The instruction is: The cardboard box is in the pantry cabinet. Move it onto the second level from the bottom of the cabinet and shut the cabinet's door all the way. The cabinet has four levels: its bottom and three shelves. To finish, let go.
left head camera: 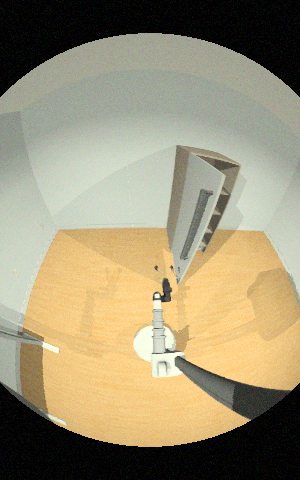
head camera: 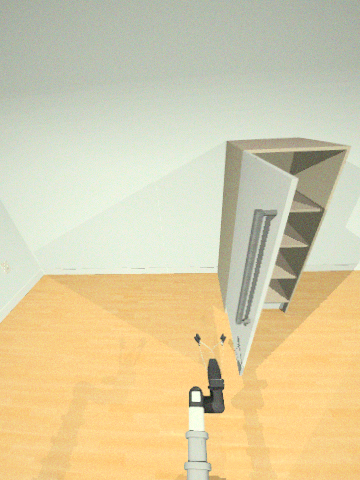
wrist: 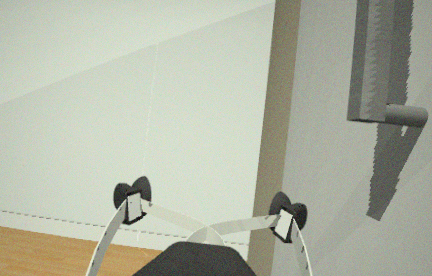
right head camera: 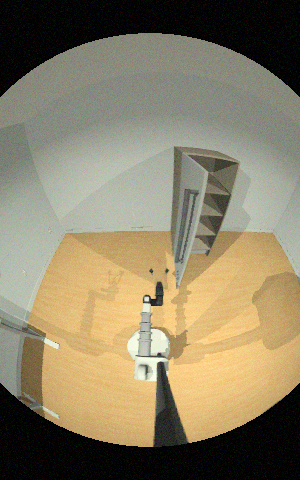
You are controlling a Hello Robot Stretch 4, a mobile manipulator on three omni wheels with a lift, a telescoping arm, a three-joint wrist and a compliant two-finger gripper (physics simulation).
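Frame: origin at the robot's base, x up, y left, z back, level; millimetres.
Seen in the pictures: gripper, between the fingertips: (left head camera: 163, 264) (head camera: 209, 333) (wrist: 210, 200) (right head camera: 158, 268).
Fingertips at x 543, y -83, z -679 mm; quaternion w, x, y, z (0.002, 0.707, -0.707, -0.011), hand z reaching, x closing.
Note:
A point is followed by its place in that frame.
The pantry cabinet (head camera: 223, 225) @(x 689, y -293, z -1629 mm) (left head camera: 179, 190) @(x 920, y -292, z -1343 mm) (right head camera: 176, 200) @(x 927, y -275, z -1154 mm) (wrist: 277, 115) @(x 715, y -292, z -1421 mm) stands against the far wall, right of the middle. Its white door (head camera: 247, 200) @(x 1166, y -284, z -1010 mm) (left head camera: 192, 185) @(x 1143, y -284, z -989 mm) (right head camera: 187, 175) @(x 1246, y -284, z -942 mm) (wrist: 320, 165) @(x 572, y -284, z -930 mm) is partly open, hinged on the left, and hides much of the inside. The long grey handle (head camera: 248, 270) @(x 1002, y -223, z -674 mm) (left head camera: 196, 225) @(x 954, y -284, z -739 mm) (right head camera: 184, 225) @(x 1030, y -236, z -673 mm) (wrist: 361, 65) @(x 688, y -214, z -679 mm) is on the door's outer face. The cardboard box does not show in these views. My gripper (head camera: 210, 339) @(x 543, y -83, z -679 mm) (left head camera: 164, 268) @(x 543, y -83, z -679 mm) (right head camera: 159, 270) @(x 543, y -83, z -679 mm) (wrist: 210, 200) @(x 543, y -83, z -679 mm) is open and empty, left of the door's lower outer part and in front of the cabinet.
The cabinet's shelves (head camera: 295, 242) @(x 726, y -761, z -1271 mm) (right head camera: 210, 212) @(x 725, y -687, z -1265 mm) show past the door's free edge. Bare wall (head camera: 125, 230) @(x 576, y 695, z -1790 mm) (wrist: 100, 125) @(x 601, y 573, z -1791 mm) lies left of the cabinet, above the wood floor (head camera: 125, 325) @(x -28, y 626, z -1091 mm). My telescoping arm (head camera: 197, 447) @(x 656, y -1, z -231 mm) (left head camera: 158, 332) @(x 661, y 0, z -108 mm) (right head camera: 145, 332) @(x 670, y -7, z -128 mm) reaches toward the cabinet. White-edged fixtures (left head camera: 50, 348) (right head camera: 51, 344) are at the lower left.

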